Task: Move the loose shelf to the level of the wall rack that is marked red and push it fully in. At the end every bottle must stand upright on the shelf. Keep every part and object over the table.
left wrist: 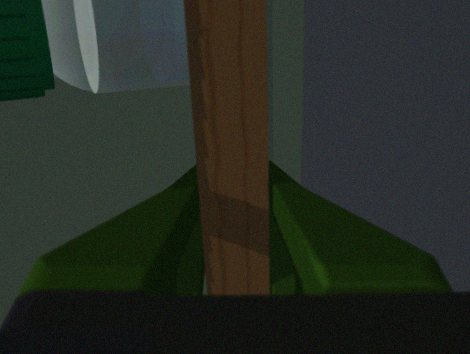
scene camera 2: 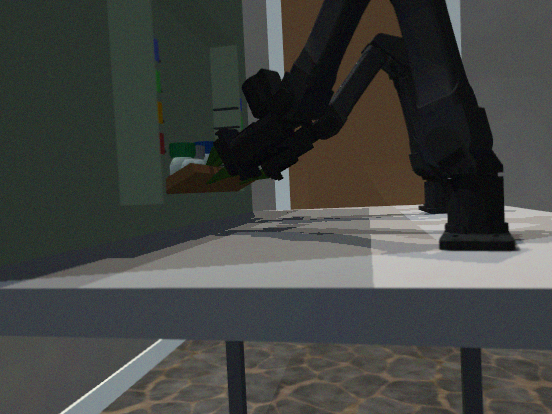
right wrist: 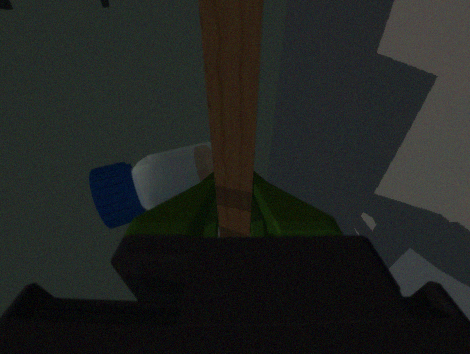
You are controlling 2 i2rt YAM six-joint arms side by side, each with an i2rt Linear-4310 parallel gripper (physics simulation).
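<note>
The brown loose shelf (scene camera 2: 192,183) (left wrist: 232,125) (right wrist: 234,100) is held above the table, looks near level, and lies a little lower than the red mark (scene camera 2: 162,143). My left gripper (scene camera 2: 215,167) (left wrist: 235,176) is shut on the shelf's front edge. My right gripper (scene camera 2: 252,180) (right wrist: 234,176) is shut on the same edge farther back. A bottle with a green cap (scene camera 2: 181,149) (left wrist: 22,50) stands on the shelf. A bottle with a blue cap (scene camera 2: 204,146) (right wrist: 115,194) leans in the right wrist view. A grey piece between the caps is unclear; the bottle bases are hidden.
The wall rack's near post (scene camera 2: 137,100) bears blue, green, orange and red marks; its far post (scene camera 2: 225,75) is partly hidden by the left arm. The white table top (scene camera 2: 300,265) lies below the shelf. The green-grey wall (scene camera 2: 55,125) stands at the left.
</note>
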